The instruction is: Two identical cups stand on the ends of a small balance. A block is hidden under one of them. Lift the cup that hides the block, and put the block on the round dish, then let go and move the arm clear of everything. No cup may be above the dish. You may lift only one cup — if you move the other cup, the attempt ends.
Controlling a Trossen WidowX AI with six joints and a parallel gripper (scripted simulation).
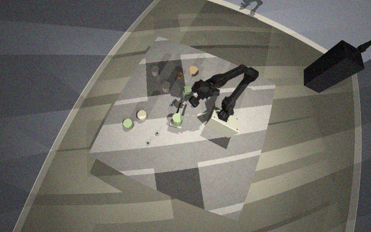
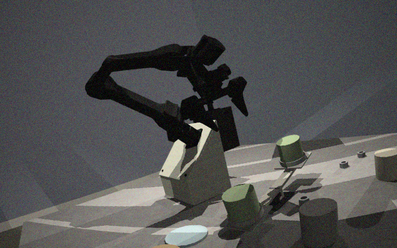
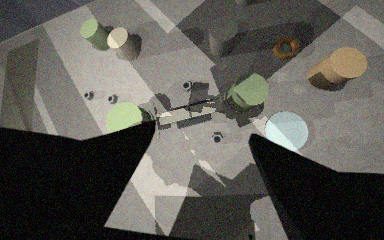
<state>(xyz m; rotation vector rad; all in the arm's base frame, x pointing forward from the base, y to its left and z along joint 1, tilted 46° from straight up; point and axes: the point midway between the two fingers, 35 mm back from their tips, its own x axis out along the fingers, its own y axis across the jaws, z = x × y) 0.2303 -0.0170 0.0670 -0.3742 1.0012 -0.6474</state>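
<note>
Now: gripper tip 18 cm above the grey block, 10 cm to the left of it and 7 cm short of it. Also, from my gripper tip: pale blue round dish: 22 cm below, 19 cm to the right, 3 cm behind; then cream cylinder: 31 cm ahead, 21 cm to the left, 19 cm below; then balance: 19 cm below, 6 cm ahead, 4 cm to the left.
</note>
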